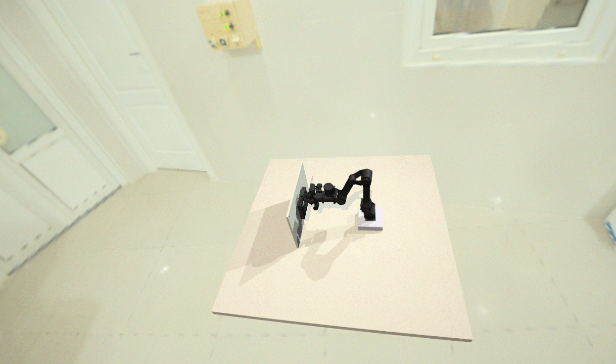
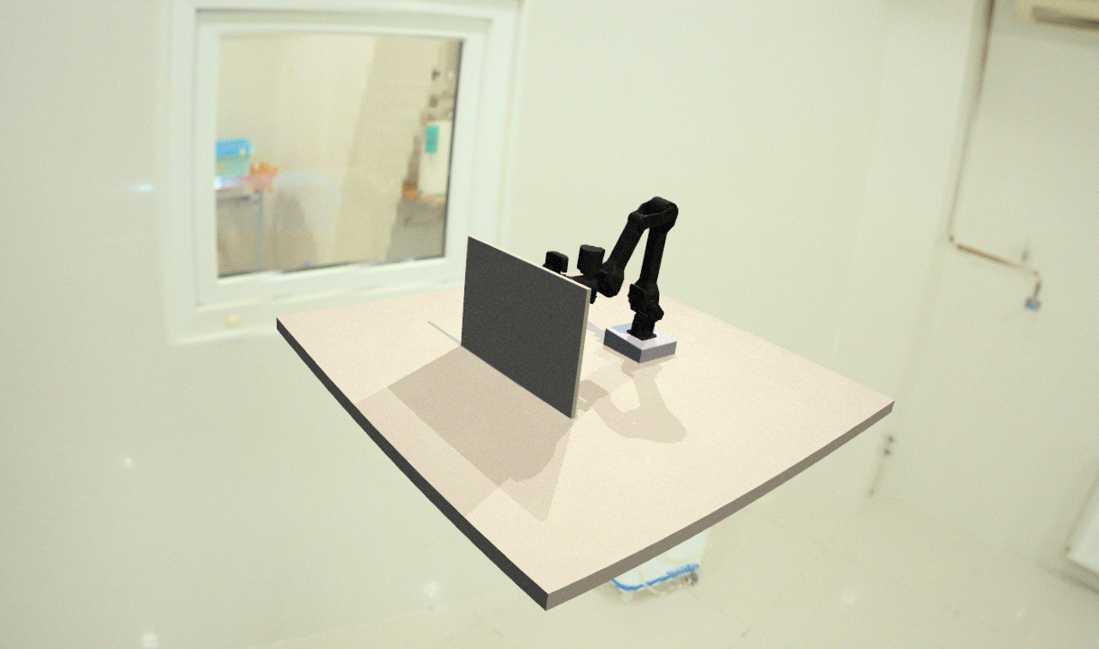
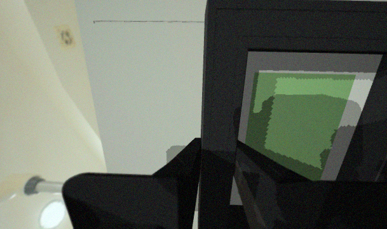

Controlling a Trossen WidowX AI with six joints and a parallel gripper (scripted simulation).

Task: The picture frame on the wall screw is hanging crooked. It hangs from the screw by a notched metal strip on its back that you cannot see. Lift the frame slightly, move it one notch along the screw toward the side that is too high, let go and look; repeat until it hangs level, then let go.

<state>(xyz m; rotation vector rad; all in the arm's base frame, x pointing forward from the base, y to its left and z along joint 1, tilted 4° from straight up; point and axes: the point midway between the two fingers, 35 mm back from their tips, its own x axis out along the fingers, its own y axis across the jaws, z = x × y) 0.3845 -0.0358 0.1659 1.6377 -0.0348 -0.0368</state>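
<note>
Right now my gripper tip is 50 mm above the picture frame. Round my gripper tip: wall panel (60 mm below, 10 mm ahead).
</note>
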